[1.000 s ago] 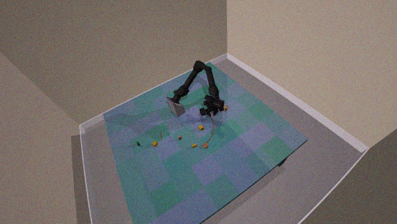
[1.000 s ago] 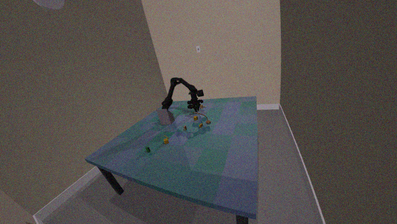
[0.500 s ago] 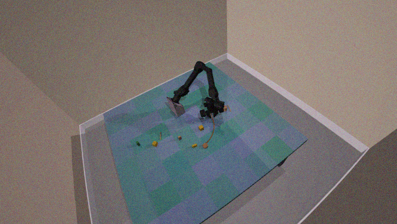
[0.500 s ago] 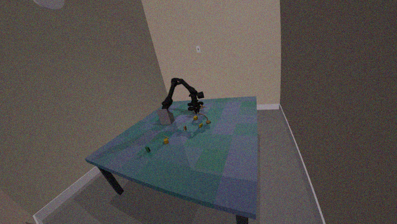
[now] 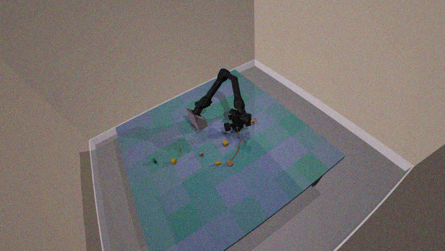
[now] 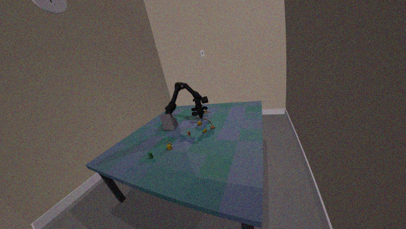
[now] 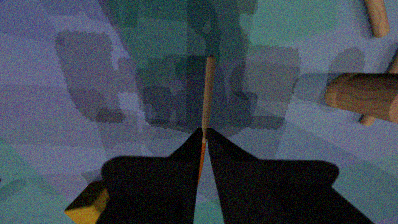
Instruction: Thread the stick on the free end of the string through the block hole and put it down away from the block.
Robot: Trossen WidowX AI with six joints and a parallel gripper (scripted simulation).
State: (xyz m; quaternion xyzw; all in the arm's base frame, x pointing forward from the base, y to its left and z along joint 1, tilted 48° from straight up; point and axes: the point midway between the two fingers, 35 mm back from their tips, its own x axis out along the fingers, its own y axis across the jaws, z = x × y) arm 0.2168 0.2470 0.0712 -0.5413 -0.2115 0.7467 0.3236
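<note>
Right now my gripper tip is 5 cm short of the yellow block, 13 cm to the left of it and 1 cm below it. Round my gripper tip: brown block 1 cm behind, 14 cm to the left, 2 cm above; then thin wooden stick 1 cm behind; then round wooden button 21 cm ahead, 18 cm to the right, 1 cm above.
</note>
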